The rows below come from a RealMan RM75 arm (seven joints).
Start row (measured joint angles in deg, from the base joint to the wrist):
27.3, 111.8, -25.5, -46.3, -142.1, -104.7, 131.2
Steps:
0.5, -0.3, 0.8, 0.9, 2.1, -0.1, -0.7
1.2, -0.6, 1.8, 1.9, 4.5, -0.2, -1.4
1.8, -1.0, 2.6, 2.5, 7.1, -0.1, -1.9
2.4, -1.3, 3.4, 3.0, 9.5, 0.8, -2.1
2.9, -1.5, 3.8, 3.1, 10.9, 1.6, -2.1
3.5, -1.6, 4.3, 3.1, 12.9, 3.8, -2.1
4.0, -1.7, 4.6, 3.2, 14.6, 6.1, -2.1
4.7, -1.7, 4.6, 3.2, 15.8, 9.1, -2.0
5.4, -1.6, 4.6, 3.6, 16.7, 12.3, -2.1
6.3, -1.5, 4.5, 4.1, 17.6, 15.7, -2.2
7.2, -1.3, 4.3, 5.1, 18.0, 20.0, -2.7
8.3, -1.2, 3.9, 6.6, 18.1, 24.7, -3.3
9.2, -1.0, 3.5, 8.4, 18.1, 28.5, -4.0
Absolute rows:
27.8, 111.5, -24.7, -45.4, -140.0, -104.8, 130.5
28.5, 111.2, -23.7, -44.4, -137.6, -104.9, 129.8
29.1, 110.8, -22.9, -43.8, -135.0, -104.8, 129.3
29.7, 110.5, -22.1, -43.3, -132.6, -103.9, 129.1
30.2, 110.3, -21.7, -43.2, -131.2, -103.1, 129.1
30.8, 110.2, -21.2, -43.2, -129.2, -100.9, 129.1
31.3, 110.1, -20.9, -43.1, -127.5, -98.6, 129.1
32.0, 110.1, -20.9, -43.1, -126.3, -95.6, 129.2
32.7, 110.2, -20.9, -42.7, -125.4, -92.4, 129.1
33.6, 110.3, -21.0, -42.2, -124.5, -89.0, 129.0
34.5, 110.5, -21.2, -41.2, -124.1, -84.7, 128.5
35.6, 110.6, -21.6, -39.7, -124.0, -80.0, 127.9
36.5, 110.8, -22.0, -37.9, -124.0, -76.2, 127.2

